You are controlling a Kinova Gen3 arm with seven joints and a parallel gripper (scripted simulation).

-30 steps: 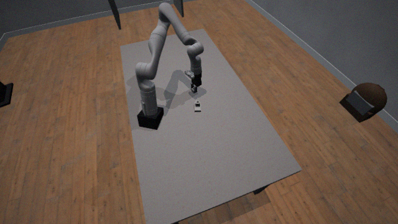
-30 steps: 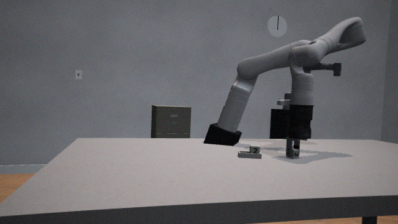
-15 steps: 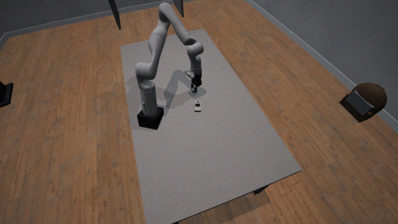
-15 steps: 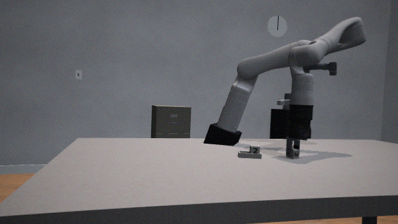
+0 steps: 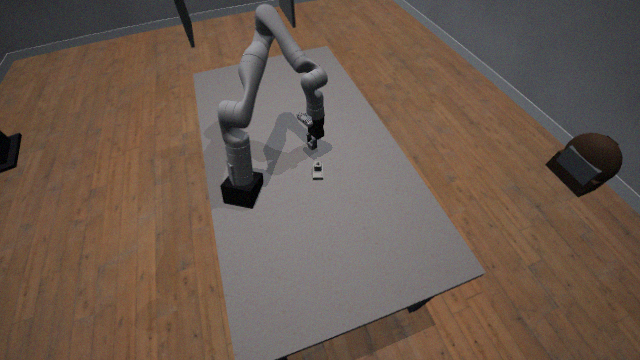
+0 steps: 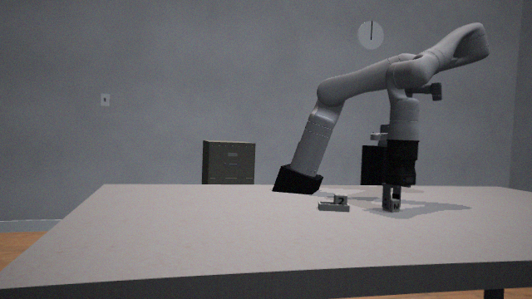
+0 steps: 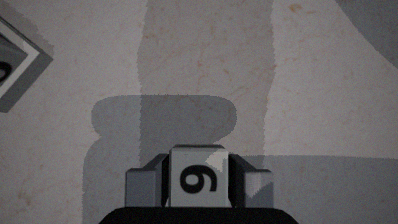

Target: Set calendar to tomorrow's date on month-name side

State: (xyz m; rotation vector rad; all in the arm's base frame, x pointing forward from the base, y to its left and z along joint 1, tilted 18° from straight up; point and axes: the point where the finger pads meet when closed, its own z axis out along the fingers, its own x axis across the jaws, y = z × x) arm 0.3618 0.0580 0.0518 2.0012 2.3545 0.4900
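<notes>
The digit cube is 1 cm below my hand. The rest, counted from my hand: calendar tray (5 cm behind, 15 cm to the right, 2 cm below).
</notes>
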